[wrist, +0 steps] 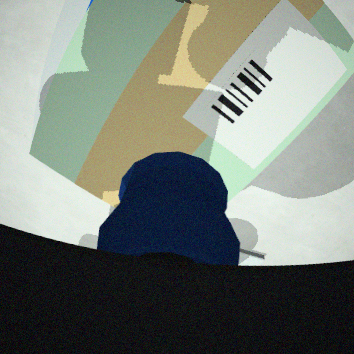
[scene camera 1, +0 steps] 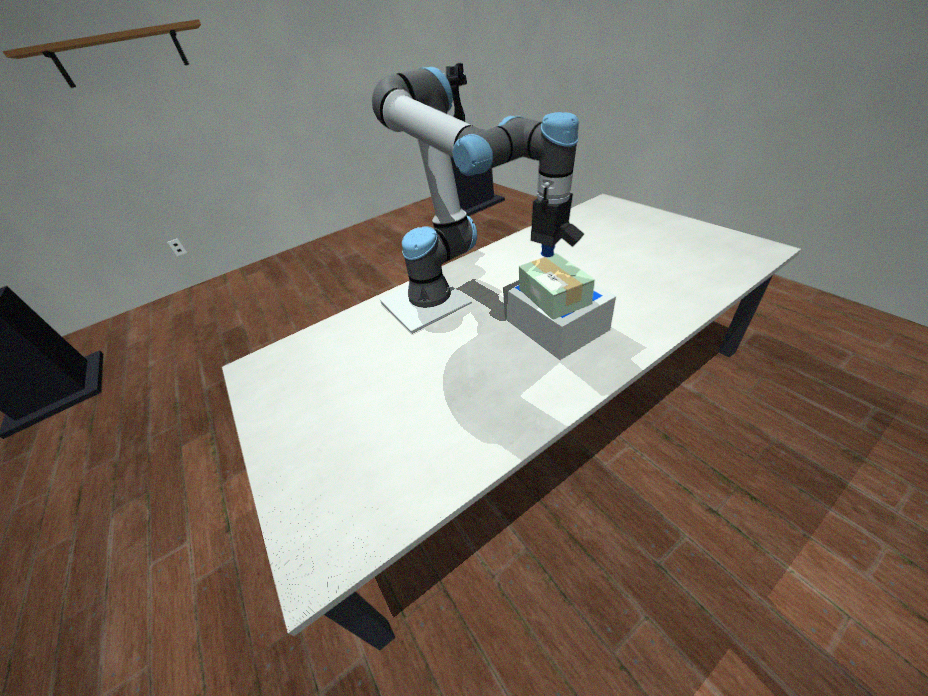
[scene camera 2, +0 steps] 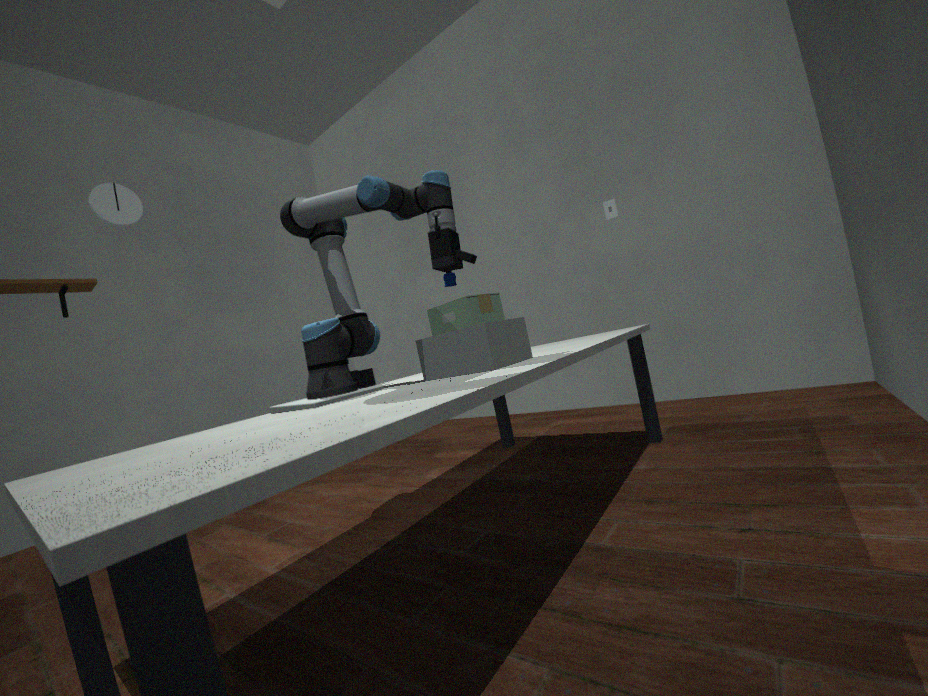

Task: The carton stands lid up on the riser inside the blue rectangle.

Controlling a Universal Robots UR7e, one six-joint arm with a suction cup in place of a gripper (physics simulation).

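Places are measured from the arm's base along level axes (x ahead, y left, z up), in metres.
Pixels of known places: hand at its tool point: (wrist: 172, 202) (scene camera 1: 547, 253) (scene camera 2: 450, 285); arm's base at its link origin: (scene camera 1: 429, 294) (scene camera 2: 332, 394).
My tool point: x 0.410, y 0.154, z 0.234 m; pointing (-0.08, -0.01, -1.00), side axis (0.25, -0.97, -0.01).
Note:
Ahead of a thing's pixels: the offset from my tool point to its top centre. "spot": to the spot under its first point. Level surfaces: height alone.
A green carton {dy +0.008, dx +0.021, dz -0.051 m} (scene camera 1: 541, 293) (scene camera 2: 461, 316) (wrist: 112, 45) with tan tape and a white barcode label on its top stands upright on the grey riser {dy +0.032, dx +0.011, dz -0.130 m} (scene camera 1: 533, 322) (scene camera 2: 457, 355). Parts of the blue rectangle {spot: dy +0.089, dx +0.106, dz -0.130 m} (scene camera 1: 597, 295) show on the riser beside the carton in scene camera 1; the carton hides the rest, and I cannot tell whether every edge is inside. My gripper (scene camera 1: 547, 251) (scene camera 2: 449, 280) (wrist: 172, 195), a dark blue suction cup, points down just above the carton, with a small gap in scene camera 2. It is open and holds nothing.
The riser stands on the long white table {dz -0.250 m} (scene camera 1: 337, 419) (scene camera 2: 224, 457). The arm's base stands on a white plate (scene camera 1: 412, 323) to the left of the riser. A wooden rail (scene camera 1: 112, 37) is on the wall. A dark stand (scene camera 1: 37, 367) is on the floor.

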